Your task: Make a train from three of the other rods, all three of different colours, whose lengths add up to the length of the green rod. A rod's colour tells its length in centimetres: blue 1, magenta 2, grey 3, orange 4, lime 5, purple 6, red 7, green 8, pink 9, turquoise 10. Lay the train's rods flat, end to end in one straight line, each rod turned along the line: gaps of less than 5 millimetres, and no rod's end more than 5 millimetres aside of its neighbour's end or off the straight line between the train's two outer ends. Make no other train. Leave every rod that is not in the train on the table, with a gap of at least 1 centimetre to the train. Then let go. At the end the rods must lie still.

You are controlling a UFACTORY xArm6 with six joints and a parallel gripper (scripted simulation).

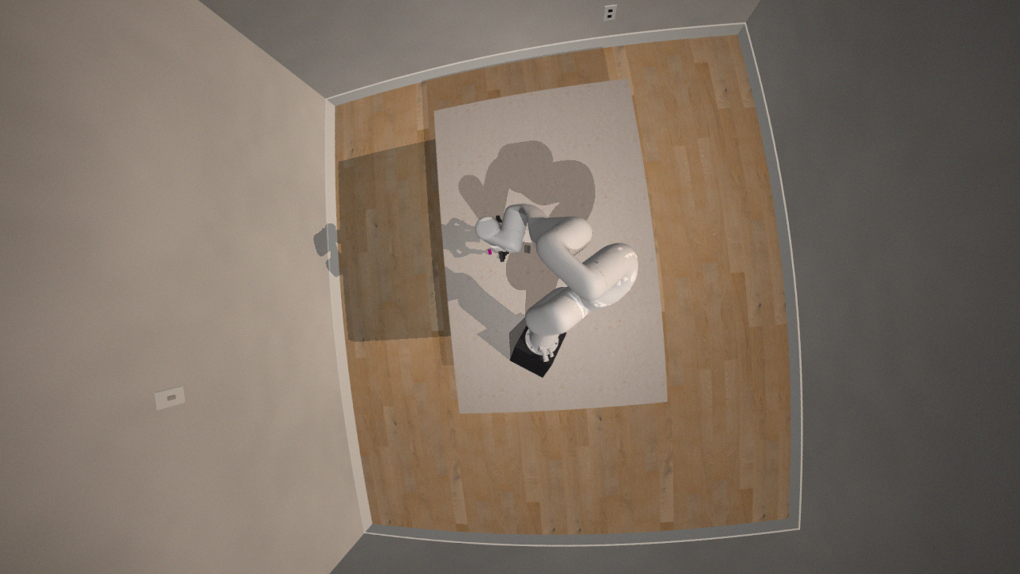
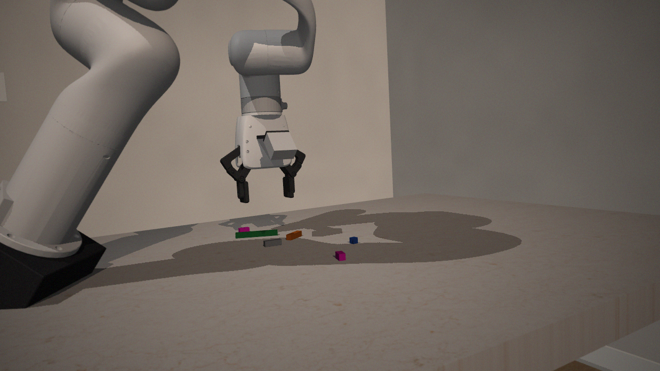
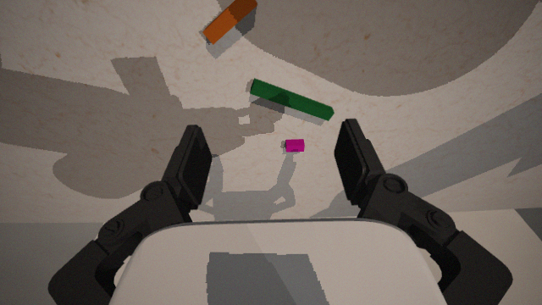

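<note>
Right now my hand is 4 cm short of the blue rod, 18 cm to the left of it and 7 cm above it. The rest, counted from my hand: green rod 2 cm behind, 2 cm to the left, 7 cm below; grey rod 5 cm behind, 8 cm to the right, 7 cm below; orange rod 1 cm ahead, 6 cm to the right, 7 cm below.
</note>
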